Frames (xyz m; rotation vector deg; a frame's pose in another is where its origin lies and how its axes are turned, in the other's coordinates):
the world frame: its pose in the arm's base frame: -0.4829 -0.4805 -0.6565 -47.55 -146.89 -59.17
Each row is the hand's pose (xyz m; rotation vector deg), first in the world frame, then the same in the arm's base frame.
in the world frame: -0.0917 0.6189 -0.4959 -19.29 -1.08 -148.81
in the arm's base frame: -0.0309 -0.5023 0.0012 -111.70 67.97 47.72
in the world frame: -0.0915 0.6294 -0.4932 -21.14 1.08 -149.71
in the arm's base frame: -0.0249 -0.4942 0.0052 -113.17 66.14 49.47
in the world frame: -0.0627 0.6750 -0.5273 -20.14 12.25 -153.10
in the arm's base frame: -0.0203 -0.4794 0.0671 -122.61 63.16 51.24
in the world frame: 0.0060 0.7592 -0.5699 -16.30 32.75 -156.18
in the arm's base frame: -0.0247 -0.4316 0.1735 -139.26 58.99 53.46
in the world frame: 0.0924 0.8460 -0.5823 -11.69 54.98 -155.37
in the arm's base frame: -0.0424 -0.3538 0.2672 -156.44 54.70 56.14
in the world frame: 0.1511 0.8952 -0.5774 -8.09 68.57 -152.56
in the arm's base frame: -0.0606 -0.2974 0.3160 159.15 -50.22 -54.98
